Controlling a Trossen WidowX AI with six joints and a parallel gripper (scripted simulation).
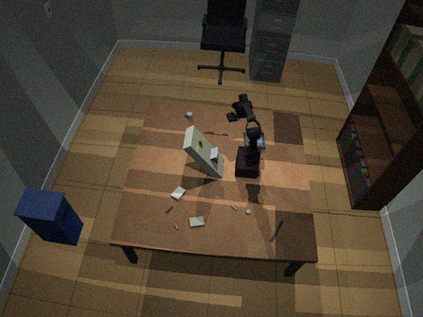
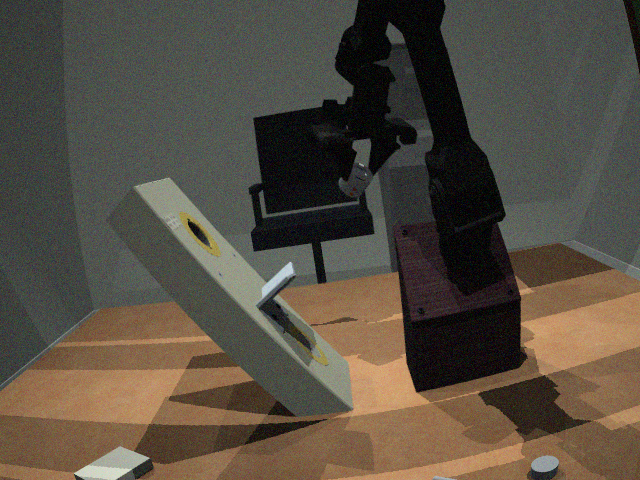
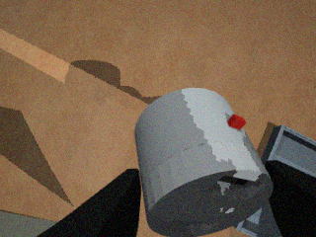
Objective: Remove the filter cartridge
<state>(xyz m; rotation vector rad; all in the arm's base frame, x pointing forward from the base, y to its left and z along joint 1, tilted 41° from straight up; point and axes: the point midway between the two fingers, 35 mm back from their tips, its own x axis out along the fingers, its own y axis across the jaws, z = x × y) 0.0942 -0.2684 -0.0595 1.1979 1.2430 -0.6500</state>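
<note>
The grey tray is 250 mm below my gripper tip, 170 mm behind it and 20 mm to the right of it. Also, from my gripper tip: round grey filter cartridge: right at my gripper tip; then service panel: 240 mm to the left, 200 mm ahead, 110 mm below.
</note>
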